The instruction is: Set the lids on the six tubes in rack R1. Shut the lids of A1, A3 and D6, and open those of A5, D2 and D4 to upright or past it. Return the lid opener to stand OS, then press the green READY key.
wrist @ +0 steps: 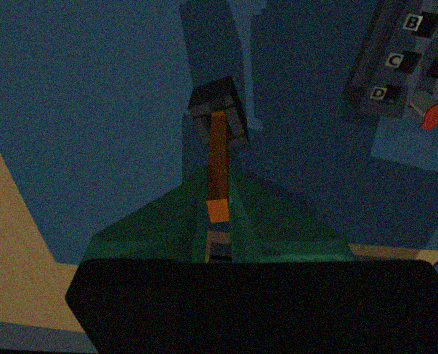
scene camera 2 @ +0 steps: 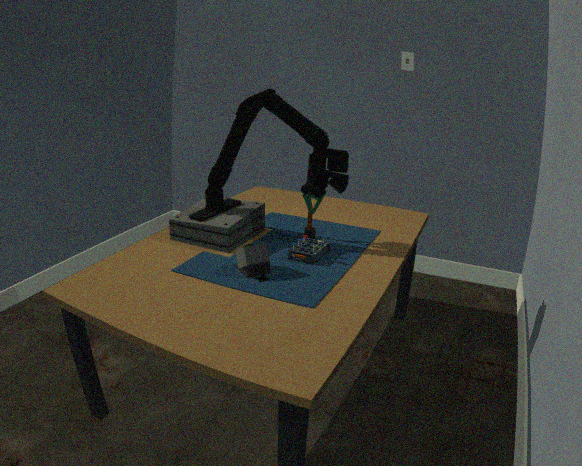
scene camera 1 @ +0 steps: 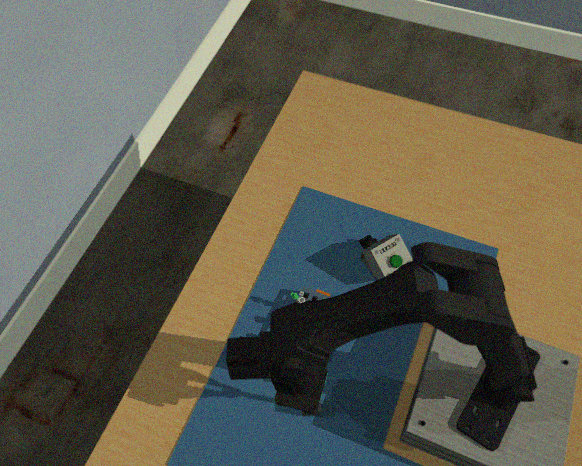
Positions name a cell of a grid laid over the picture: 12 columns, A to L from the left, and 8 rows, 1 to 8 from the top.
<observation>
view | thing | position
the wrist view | my gripper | F4
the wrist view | orange-topped lid opener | F5
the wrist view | blue mat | C3
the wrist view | dark block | G3
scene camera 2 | grey box with green button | F5
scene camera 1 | my gripper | G7
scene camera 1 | grey box with green button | H5
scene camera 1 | blue mat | H7
</observation>
